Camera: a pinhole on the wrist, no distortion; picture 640 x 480 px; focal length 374.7 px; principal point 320.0 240.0 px. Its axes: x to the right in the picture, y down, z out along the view. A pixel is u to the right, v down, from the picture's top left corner.
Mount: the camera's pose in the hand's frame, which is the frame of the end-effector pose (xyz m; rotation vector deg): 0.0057 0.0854 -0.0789 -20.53 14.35 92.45
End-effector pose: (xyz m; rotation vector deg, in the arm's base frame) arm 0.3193 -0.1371 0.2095 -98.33 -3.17 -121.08
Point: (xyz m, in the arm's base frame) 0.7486 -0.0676 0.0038
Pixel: 226 453
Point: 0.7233 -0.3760 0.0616
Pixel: 450 320
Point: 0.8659 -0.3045 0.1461
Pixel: 355 273
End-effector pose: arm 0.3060 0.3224 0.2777 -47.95 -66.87 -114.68
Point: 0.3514 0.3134 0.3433
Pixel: 93 130
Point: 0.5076 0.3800 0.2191
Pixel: outside the picture
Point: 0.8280 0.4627 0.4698
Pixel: 472 341
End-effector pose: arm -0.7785 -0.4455 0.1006 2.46 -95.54 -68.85
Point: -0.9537 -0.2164 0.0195
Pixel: 22 358
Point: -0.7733 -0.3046 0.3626
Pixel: 469 36
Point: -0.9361 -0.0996 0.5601
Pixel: 417 60
